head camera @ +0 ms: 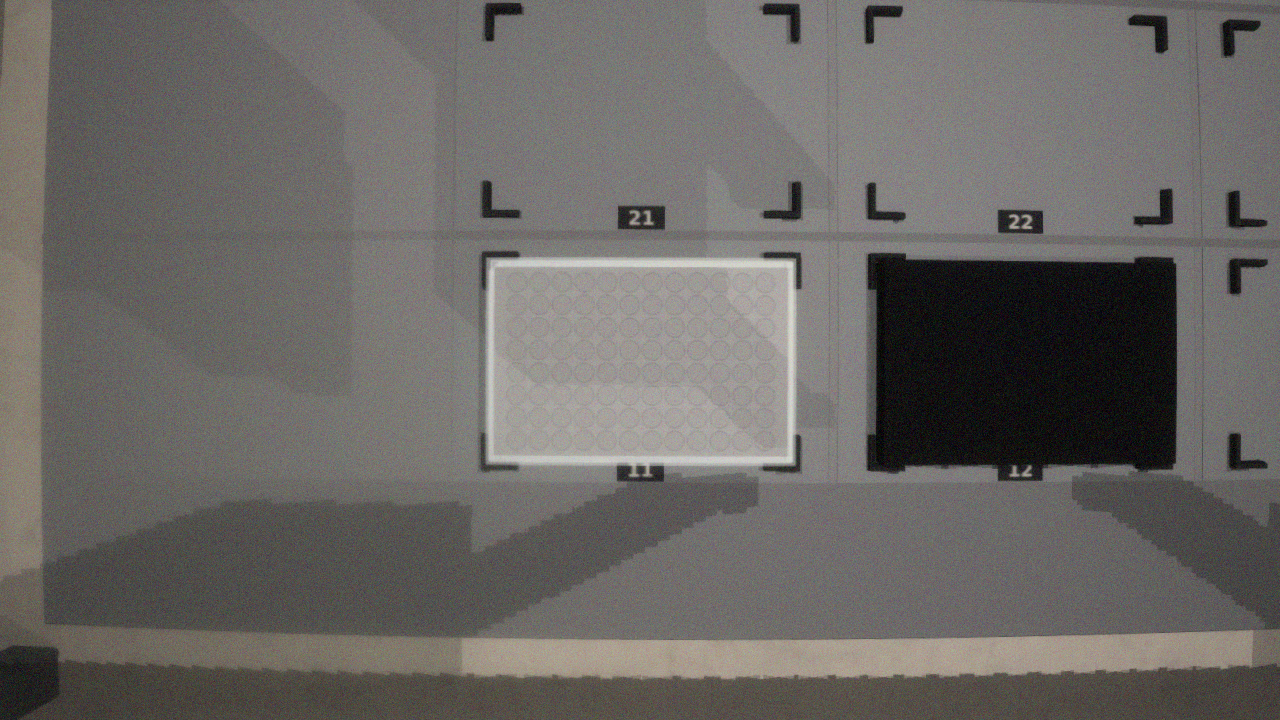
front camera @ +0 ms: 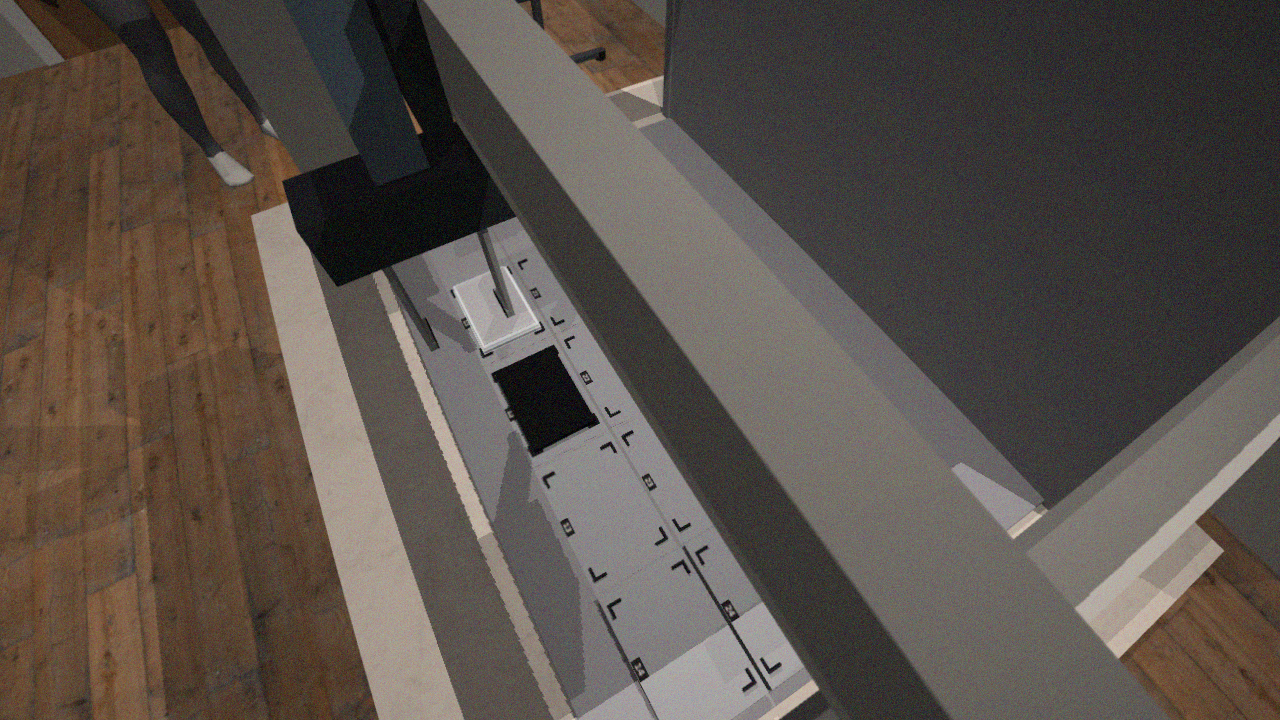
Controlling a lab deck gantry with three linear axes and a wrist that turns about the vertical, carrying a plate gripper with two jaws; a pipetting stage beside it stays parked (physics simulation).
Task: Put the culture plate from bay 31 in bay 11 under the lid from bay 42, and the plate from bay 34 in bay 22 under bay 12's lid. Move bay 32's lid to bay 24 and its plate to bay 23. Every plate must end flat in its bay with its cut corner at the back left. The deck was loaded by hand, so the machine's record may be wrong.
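Frame: origin at the robot's base, x ahead, y left, z up, level; metres.
Seen in the pictures: gripper, fingertip midpoint: [front camera: 468, 320]; robot's base, origin of the base link: [head camera: 490, 461] [front camera: 453, 291].
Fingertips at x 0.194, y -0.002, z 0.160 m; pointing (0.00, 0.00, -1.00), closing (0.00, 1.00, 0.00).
Note:
Offsets run from my fingertips to a thing's top centre. "spot": to the spot under its first point.
A clear plate with a grid of round wells and a bright rim @(spot: dz -0.146, dx -0.098, dy +0.022 m) [front camera: 487, 326] [head camera: 640, 358] lies flat in bay 11. I cannot tell whether a clear lid covers it or which corner is cut. A black lid @(dz -0.152, dx +0.034, dy +0.045 m) [front camera: 544, 400] [head camera: 1024, 362] lies in bay 12, within the corner marks. My gripper [front camera: 471, 329] is open, its two jaws hanging wide apart above the bay 11 area. In the front view one jaw overlaps the plate and the other is towards the deck's front edge. The jaws do not show in the head view. Bays 31, 32, 34 and 42 are hidden by the beam in the front view.
Bay 21 @(spot: dz -0.160, dx -0.131, dy +0.150 m) [head camera: 640, 116] and bay 22 @(spot: dz -0.160, dx +0.035, dy +0.152 m) [head camera: 1020, 116] show bare surfaces behind bays 11 and 12. Bays 13, 14, 23 and 24 hold no plate in the front view. A long grey beam [front camera: 760, 295] crosses over the deck. A person's legs [front camera: 170, 80] show beyond it.

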